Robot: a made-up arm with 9 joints. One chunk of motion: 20 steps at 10 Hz.
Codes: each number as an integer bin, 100 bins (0 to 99) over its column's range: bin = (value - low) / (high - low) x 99, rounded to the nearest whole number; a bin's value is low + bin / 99 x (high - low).
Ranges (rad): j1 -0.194..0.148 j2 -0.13..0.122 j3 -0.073..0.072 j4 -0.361..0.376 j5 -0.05..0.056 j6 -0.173..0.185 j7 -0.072..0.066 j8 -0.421..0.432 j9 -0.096..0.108
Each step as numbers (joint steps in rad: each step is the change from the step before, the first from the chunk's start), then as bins.
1 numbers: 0.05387 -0.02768 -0.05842 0.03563 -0.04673 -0.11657 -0.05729 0.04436 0.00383
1 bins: 72 40 10 53 3 16 11 54 48
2 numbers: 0.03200 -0.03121 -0.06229 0.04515 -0.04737 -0.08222 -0.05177 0.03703 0.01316
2 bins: 65 39 7 55 2 25 15 53 53
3 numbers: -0.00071 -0.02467 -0.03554 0.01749 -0.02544 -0.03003 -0.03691 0.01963 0.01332
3 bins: 56 41 26 51 23 40 25 51 53
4 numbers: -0.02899 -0.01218 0.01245 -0.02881 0.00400 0.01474 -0.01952 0.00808 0.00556
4 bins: 48 46 58 45 50 52 38 50 49
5 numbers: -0.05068 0.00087 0.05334 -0.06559 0.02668 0.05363 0.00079 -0.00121 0.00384
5 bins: 41 51 86 40 72 63 52 49 48
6 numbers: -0.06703 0.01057 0.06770 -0.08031 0.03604 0.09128 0.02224 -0.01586 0.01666
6 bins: 37 55 96 38 80 73 68 47 55
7 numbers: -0.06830 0.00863 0.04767 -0.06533 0.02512 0.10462 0.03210 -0.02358 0.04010
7 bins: 36 54 82 40 70 77 75 46 66
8 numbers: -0.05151 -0.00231 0.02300 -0.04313 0.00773 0.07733 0.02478 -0.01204 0.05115
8 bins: 41 50 66 43 54 69 69 47 71
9 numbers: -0.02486 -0.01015 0.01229 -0.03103 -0.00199 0.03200 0.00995 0.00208 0.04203
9 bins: 49 47 58 44 45 57 59 49 67
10 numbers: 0.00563 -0.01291 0.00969 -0.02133 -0.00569 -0.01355 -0.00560 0.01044 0.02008
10 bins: 58 46 56 46 41 44 48 50 56
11 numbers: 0.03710 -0.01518 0.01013 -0.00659 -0.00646 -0.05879 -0.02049 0.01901 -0.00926
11 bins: 67 45 57 48 41 32 37 51 42
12 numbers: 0.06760 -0.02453 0.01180 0.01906 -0.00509 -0.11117 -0.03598 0.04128 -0.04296
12 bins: 76 41 58 51 42 17 26 54 26
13 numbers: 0.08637 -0.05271 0.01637 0.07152 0.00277 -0.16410 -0.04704 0.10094 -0.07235
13 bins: 81 30 61 58 49 2 18 61 11
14 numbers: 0.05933 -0.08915 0.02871 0.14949 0.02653 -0.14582 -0.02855 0.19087 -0.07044
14 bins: 73 16 69 69 71 8 31 71 12
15 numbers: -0.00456 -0.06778 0.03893 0.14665 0.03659 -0.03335 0.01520 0.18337 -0.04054
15 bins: 55 24 76 68 81 39 63 70 27
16 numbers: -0.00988 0.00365 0.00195 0.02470 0.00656 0.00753 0.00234 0.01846 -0.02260
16 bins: 53 53 51 52 53 50 53 51 36
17 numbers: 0.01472 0.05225 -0.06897 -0.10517 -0.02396 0.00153 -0.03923 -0.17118 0.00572
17 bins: 60 72 3 34 24 48 24 29 49
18 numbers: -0.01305 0.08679 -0.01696 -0.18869 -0.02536 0.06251 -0.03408 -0.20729 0.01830
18 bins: 52 85 38 23 23 65 27 25 55
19 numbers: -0.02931 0.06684 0.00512 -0.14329 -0.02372 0.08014 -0.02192 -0.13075 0.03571
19 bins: 48 77 53 29 25 70 36 34 64
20 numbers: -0.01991 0.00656 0.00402 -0.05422 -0.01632 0.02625 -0.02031 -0.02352 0.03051
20 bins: 50 54 53 41 31 55 37 46 61
